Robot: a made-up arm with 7 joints. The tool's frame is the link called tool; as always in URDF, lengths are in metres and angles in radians. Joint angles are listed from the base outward.
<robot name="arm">
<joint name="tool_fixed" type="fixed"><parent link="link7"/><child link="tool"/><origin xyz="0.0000 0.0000 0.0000" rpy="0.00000 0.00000 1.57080"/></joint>
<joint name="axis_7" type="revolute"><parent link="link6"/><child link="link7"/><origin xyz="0.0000 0.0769 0.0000" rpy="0.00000 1.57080 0.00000"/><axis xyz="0 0 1"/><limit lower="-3.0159" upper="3.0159"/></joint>
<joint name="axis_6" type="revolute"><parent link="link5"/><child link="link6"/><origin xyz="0.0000 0.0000 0.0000" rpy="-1.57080 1.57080 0.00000"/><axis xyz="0 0 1"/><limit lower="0.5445" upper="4.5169"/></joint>
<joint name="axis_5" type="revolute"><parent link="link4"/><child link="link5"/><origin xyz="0.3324 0.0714 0.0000" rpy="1.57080 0.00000 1.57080"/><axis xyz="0 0 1"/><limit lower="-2.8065" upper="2.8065"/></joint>
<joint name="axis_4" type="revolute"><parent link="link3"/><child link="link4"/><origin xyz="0.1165 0.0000 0.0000" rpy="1.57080 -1.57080 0.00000"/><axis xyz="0 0 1"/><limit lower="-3.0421" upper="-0.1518"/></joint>
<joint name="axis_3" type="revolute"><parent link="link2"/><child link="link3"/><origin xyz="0.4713 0.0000 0.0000" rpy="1.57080 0.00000 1.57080"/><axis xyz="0 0 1"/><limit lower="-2.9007" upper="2.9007"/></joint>
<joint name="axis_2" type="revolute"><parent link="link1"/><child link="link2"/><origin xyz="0.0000 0.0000 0.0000" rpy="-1.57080 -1.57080 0.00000"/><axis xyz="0 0 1"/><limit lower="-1.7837" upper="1.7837"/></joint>
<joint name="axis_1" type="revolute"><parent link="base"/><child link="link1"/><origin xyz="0.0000 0.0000 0.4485"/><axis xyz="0 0 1"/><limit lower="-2.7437" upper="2.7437"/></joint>
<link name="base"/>
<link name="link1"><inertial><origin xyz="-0.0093 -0.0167 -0.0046"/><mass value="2.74"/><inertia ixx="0.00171" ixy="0" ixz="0" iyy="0.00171" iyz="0" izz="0.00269"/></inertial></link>
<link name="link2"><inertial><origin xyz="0.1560 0.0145 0.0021"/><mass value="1.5"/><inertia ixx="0.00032" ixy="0" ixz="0" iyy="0.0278" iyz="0" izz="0.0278"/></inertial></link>
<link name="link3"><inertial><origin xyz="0.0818 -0.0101 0.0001"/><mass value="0.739"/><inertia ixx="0.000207" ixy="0" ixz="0" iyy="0.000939" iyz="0" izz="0.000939"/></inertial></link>
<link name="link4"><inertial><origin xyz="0.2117 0.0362 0.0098"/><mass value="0.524"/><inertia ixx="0.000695" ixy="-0.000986" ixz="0" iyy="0.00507" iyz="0" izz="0.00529"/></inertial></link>
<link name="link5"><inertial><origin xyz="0.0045 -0.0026 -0.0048"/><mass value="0.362"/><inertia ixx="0.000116" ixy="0" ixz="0" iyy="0.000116" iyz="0" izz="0.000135"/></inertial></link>
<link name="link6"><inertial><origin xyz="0.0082 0.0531 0.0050"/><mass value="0.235"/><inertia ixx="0.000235" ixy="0" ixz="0" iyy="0.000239" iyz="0" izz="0.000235"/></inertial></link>
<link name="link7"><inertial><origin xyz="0.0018 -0.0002 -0.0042"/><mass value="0.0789"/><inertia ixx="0.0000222" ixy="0" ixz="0" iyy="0.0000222" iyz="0" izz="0.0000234"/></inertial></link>
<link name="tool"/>
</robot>
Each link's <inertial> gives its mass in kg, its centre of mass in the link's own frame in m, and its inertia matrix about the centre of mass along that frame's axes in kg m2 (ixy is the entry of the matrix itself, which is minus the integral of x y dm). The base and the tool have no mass. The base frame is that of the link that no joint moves.
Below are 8 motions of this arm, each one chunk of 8 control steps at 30 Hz.
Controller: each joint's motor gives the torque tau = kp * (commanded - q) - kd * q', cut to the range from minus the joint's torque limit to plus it. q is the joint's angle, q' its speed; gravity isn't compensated. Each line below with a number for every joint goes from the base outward.
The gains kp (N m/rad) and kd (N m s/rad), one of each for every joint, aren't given. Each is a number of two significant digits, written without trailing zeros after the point. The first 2 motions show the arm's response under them.
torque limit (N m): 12 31 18 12 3.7 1.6 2.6
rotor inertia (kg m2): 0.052 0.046 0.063 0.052 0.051 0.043 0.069
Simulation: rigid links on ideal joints. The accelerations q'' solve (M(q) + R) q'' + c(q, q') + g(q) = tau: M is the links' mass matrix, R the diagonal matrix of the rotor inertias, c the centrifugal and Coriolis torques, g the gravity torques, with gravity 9.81 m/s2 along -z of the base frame. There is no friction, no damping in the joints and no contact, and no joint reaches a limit. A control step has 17 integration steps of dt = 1/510 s. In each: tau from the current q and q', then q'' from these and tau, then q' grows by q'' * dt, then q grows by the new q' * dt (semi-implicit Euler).
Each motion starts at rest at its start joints. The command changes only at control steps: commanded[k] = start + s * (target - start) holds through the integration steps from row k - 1 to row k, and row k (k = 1, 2, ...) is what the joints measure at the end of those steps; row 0 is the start. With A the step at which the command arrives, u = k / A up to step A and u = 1 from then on. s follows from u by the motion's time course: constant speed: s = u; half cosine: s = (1 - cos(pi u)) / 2; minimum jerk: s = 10 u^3 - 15 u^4 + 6 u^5; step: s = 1 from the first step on.
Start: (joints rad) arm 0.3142 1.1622 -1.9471 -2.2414 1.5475 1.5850 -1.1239
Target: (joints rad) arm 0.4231 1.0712 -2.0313 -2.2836 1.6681 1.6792 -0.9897
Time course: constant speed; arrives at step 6
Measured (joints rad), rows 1 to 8:
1: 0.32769 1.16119 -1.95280 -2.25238 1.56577 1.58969 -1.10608
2: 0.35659 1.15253 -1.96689 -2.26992 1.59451 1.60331 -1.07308
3: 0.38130 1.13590 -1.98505 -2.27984 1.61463 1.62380 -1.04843
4: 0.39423 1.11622 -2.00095 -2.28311 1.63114 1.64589 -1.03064
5: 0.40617 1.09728 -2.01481 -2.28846 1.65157 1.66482 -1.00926
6: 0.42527 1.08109 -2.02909 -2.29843 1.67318 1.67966 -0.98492
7: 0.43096 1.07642 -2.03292 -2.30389 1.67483 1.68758 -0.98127
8: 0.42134 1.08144 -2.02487 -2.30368 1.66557 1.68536 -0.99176
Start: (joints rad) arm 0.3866 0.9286 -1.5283 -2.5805 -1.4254 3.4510 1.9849
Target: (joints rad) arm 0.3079 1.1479 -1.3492 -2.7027 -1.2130 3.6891 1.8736
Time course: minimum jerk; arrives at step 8
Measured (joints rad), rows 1 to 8:
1: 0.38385 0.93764 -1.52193 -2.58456 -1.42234 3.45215 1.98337
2: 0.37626 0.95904 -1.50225 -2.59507 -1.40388 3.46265 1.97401
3: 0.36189 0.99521 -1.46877 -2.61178 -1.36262 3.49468 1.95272
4: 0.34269 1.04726 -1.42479 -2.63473 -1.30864 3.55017 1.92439
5: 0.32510 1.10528 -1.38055 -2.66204 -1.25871 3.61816 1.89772
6: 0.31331 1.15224 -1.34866 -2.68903 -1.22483 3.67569 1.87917
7: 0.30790 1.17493 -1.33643 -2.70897 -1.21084 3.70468 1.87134
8: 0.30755 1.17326 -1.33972 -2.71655 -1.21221 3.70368 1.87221
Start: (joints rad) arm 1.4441 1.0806 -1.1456 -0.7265 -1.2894 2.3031 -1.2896
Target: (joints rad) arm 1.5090 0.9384 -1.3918 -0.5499 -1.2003 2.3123 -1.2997
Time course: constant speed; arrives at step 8
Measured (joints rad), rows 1 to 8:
1: 1.45057 1.08807 -1.17717 -0.72712 -1.28011 2.30483 -1.29067
2: 1.45870 1.08645 -1.20290 -0.72249 -1.26555 2.30799 -1.29247
3: 1.46815 1.07227 -1.23338 -0.70472 -1.25447 2.31148 -1.29381
4: 1.47754 1.04656 -1.26681 -0.67406 -1.24446 2.31336 -1.29484
5: 1.48682 1.01558 -1.30108 -0.63742 -1.23231 2.31298 -1.29608
6: 1.49600 0.98669 -1.33430 -0.60251 -1.21988 2.31162 -1.29745
7: 1.50464 0.96460 -1.36564 -0.57391 -1.20876 2.31118 -1.29873
8: 1.51245 0.94964 -1.39541 -0.55235 -1.19816 2.31269 -1.29994

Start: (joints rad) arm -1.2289 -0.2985 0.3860 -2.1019 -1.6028 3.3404 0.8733
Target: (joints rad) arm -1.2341 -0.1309 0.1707 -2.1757 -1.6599 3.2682 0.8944
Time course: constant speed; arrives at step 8
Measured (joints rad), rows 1 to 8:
1: -1.22351 -0.29085 0.36465 -2.11169 -1.60966 3.33742 0.87556
2: -1.22937 -0.26778 0.32978 -2.12967 -1.62054 3.32900 0.87933
3: -1.23461 -0.23323 0.29557 -2.14832 -1.62794 3.31544 0.88213
4: -1.23528 -0.20061 0.26936 -2.16629 -1.63389 3.30001 0.88427
5: -1.23377 -0.17794 0.24597 -2.18155 -1.64146 3.28713 0.88684
6: -1.23347 -0.16246 0.22026 -2.19092 -1.64924 3.27909 0.88969
7: -1.23458 -0.14693 0.19241 -2.19458 -1.65589 3.27421 0.89236
8: -1.23570 -0.12729 0.16475 -2.19697 -1.66232 3.26868 0.89491

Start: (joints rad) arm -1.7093 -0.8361 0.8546 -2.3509 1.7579 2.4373 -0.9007
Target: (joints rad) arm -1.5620 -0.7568 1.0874 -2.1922 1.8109 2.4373 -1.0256
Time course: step
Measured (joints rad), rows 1 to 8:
1: -1.66654 -0.77797 0.92622 -2.31354 1.79904 2.44559 -0.92286
2: -1.59958 -0.70947 1.08130 -2.24374 1.83475 2.44923 -0.98685
3: -1.55059 -0.73904 1.15931 -2.19765 1.81495 2.42965 -1.06086
4: -1.53342 -0.80219 1.16011 -2.17334 1.80087 2.41379 -1.09427
5: -1.52378 -0.82257 1.12712 -2.17185 1.81002 2.41583 -1.08587
6: -1.52638 -0.79423 1.08872 -2.18237 1.81535 2.43065 -1.03714
7: -1.56726 -0.75664 1.08383 -2.19538 1.81115 2.44634 -0.99697
8: -1.59736 -0.74143 1.08424 -2.21970 1.81006 2.44758 -0.99854

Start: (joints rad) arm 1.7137 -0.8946 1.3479 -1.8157 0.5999 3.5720 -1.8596
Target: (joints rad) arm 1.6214 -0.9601 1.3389 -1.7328 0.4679 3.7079 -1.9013
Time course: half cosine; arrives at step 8
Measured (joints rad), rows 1 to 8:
1: 1.70953 -0.90255 1.34968 -1.81990 0.59560 3.57485 -1.86096
2: 1.69851 -0.91769 1.35420 -1.82271 0.57968 3.58597 -1.86573
3: 1.68221 -0.93348 1.35512 -1.81548 0.55408 3.60801 -1.87353
4: 1.66338 -0.94607 1.35220 -1.79861 0.52690 3.63819 -1.88219
5: 1.64480 -0.95576 1.34844 -1.77833 0.50209 3.66981 -1.89025
6: 1.62958 -0.96432 1.34610 -1.76146 0.48131 3.69610 -1.89690
7: 1.62049 -0.97185 1.34591 -1.75141 0.46774 3.71276 -1.90119
8: 1.61900 -0.97654 1.34715 -1.74815 0.46431 3.71829 -1.90228

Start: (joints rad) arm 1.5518 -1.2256 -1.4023 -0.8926 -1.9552 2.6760 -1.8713
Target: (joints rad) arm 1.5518 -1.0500 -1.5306 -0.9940 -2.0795 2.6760 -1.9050
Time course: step
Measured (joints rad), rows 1 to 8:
1: 1.53695 -1.16282 -1.54779 -0.93303 -1.99107 2.67723 -1.89253
2: 1.53586 -1.08622 -1.66960 -0.98974 -2.09174 2.67376 -1.91773
3: 1.55154 -1.07358 -1.62615 -1.01600 -2.14961 2.66986 -1.91039
4: 1.56663 -1.08023 -1.51681 -1.02980 -2.13664 2.66952 -1.89951
5: 1.57261 -1.04440 -1.52766 -1.03047 -2.06783 2.67713 -1.90266
6: 1.56651 -1.03779 -1.52439 -1.02719 -2.05574 2.68263 -1.90736
7: 1.55438 -1.04923 -1.52991 -1.01696 -2.08666 2.68328 -1.90601
8: 1.54627 -1.06964 -1.53923 -1.00059 -2.09007 2.67923 -1.90398

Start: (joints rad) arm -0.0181 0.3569 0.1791 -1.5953 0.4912 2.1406 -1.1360
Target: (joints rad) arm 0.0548 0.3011 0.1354 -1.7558 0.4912 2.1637 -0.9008
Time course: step
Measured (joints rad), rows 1 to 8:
1: 0.03591 0.32873 0.10958 -1.67192 0.49115 2.15255 -1.11383
2: 0.05077 0.30105 0.13173 -1.77797 0.49295 2.17006 -1.04983
3: 0.06928 0.30361 0.14899 -1.82063 0.49181 2.17076 -0.94405
4: 0.07385 0.32042 0.14879 -1.81521 0.48976 2.15782 -0.83603
5: 0.05930 0.33026 0.14021 -1.79937 0.49048 2.14718 -0.76966
6: 0.04607 0.32769 0.12663 -1.78951 0.49258 2.14871 -0.74514
7: 0.04313 0.31929 0.12402 -1.78401 0.49319 2.15903 -0.76249
8: 0.05114 0.31266 0.13152 -1.77887 0.49202 2.16765 -0.82171

